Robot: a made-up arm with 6 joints.
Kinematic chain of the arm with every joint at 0, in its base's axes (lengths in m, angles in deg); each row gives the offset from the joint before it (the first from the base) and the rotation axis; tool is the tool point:
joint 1: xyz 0 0 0.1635 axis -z
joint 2: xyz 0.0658 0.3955 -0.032 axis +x
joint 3: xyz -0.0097 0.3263 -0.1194 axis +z
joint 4: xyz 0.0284 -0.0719 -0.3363 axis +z
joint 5: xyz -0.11 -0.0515 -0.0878 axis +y
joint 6: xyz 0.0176 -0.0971 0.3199 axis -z
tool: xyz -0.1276 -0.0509 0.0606
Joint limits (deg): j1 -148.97..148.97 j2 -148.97..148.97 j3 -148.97..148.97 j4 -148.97..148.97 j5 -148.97..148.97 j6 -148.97..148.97
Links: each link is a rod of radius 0.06 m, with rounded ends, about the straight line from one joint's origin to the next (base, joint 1, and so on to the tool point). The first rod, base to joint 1, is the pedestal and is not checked.
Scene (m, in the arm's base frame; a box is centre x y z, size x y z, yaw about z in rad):
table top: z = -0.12
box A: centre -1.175 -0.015 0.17 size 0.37 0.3 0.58 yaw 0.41
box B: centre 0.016 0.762 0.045 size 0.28 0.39 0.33 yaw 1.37
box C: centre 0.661 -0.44 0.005 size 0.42 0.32 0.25 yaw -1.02
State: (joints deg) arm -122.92 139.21 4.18 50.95 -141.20 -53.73
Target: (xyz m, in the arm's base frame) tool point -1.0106 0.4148 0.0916
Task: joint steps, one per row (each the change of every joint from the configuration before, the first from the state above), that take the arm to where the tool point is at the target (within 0.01 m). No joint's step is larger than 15 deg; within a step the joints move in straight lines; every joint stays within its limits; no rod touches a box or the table.
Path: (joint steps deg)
1: 4.49 -1.43 12.63 10.33 -0.05 5.00
2: 4.49 -1.44 12.63 10.34 -0.05 5.00
3: 4.49 -1.43 12.64 10.33 -0.05 4.99
4: 4.49 -1.44 12.63 10.34 -0.05 5.00
5: 4.49 -1.43 12.63 10.33 -0.06 5.00
6: 4.89 -5.19 -13.20 -10.61 9.82 -9.73
7: 4.90 -5.18 -13.20 -10.61 9.82 -9.74
8: 4.89 -5.19 -13.20 -10.61 9.82 -9.73
9: 4.90 -5.19 -13.20 -10.61 9.82 -9.73

